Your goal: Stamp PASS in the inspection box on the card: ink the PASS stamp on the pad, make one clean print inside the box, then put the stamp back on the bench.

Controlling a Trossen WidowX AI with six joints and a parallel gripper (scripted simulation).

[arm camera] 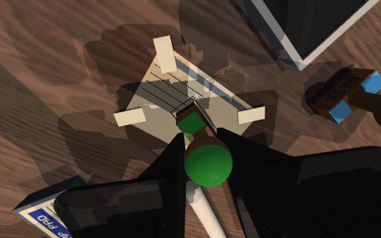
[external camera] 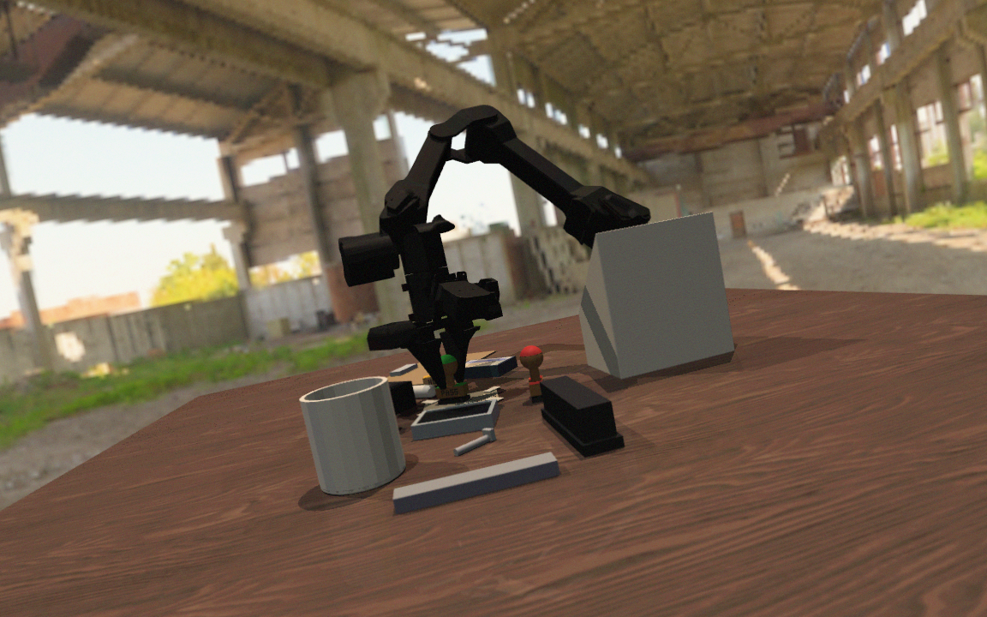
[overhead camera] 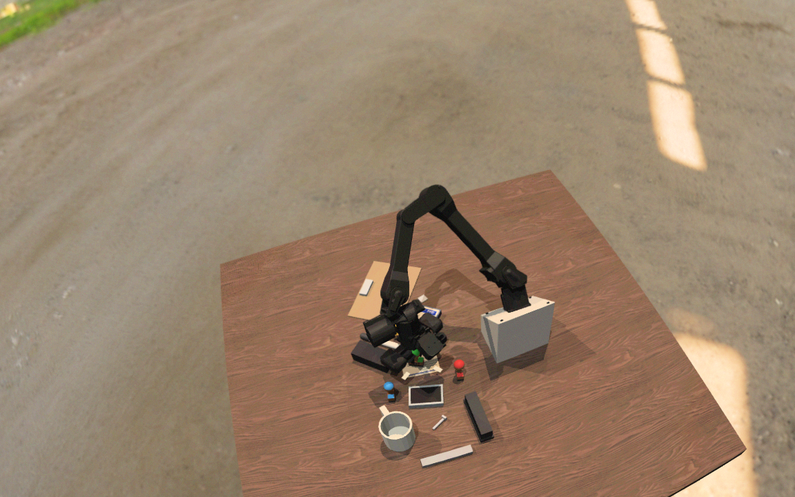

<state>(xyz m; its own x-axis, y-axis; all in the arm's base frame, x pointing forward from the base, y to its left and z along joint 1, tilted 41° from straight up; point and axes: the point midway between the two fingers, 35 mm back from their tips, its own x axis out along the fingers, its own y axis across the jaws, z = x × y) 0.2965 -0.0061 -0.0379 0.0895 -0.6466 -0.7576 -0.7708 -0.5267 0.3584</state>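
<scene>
Right now my gripper tip is right at the green-knobbed stamp. Round my gripper tip: ink pad: 120 mm to the left, 20 mm below; taped card: 20 mm below, 10 mm behind; yellow-knobbed stamp: 100 mm to the right, 30 mm ahead.
</scene>
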